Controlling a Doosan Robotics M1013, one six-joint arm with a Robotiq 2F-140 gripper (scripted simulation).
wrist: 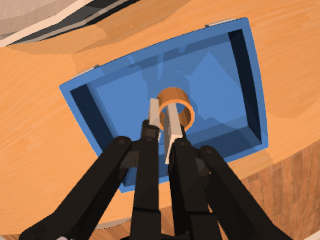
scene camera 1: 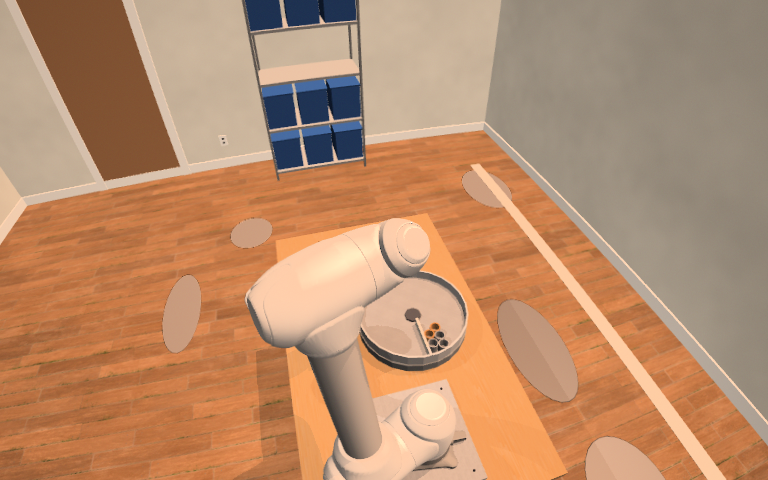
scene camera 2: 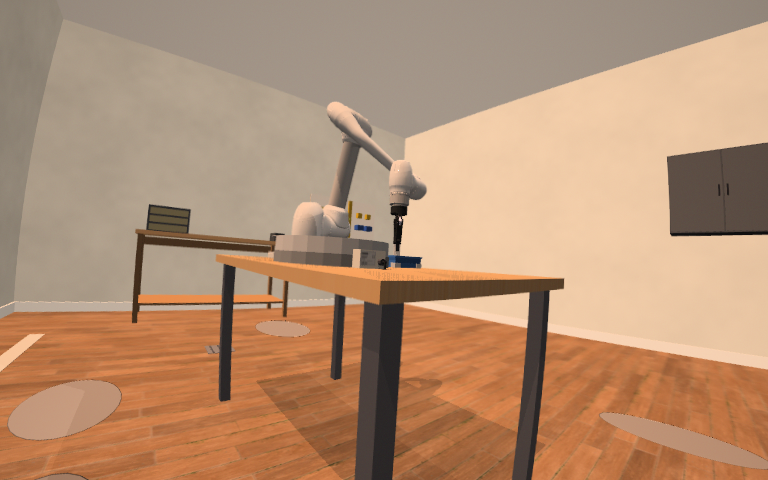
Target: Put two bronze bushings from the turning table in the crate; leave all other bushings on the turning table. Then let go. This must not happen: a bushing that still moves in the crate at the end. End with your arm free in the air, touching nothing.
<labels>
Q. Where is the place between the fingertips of the gripper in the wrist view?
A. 160, 112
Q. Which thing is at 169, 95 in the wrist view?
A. A bronze bushing.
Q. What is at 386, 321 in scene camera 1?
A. A round grey turning table.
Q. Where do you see a blue crate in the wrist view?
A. At 221, 76
</labels>
